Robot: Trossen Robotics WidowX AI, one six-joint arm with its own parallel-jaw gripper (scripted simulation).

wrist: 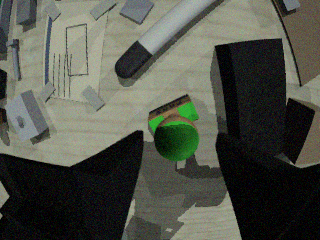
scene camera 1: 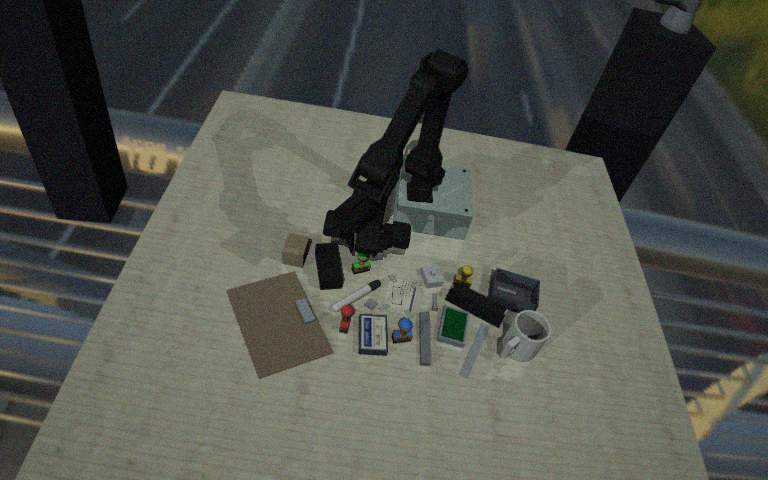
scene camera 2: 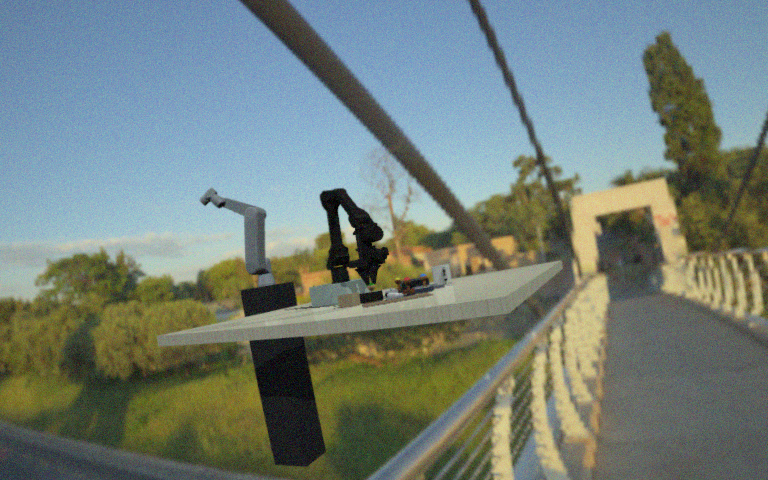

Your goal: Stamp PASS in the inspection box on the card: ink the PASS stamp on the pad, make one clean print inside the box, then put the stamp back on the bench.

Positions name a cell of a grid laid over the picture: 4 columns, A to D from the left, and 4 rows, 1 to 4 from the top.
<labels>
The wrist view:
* gripper: C3
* green-knobbed stamp: C3
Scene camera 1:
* gripper: B3
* brown clipboard: B3
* dark tray: C3
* cardboard box: B3
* long black block: C3
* blue-labelled tin: B3
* green ink pad: C3
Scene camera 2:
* gripper: B3
</labels>
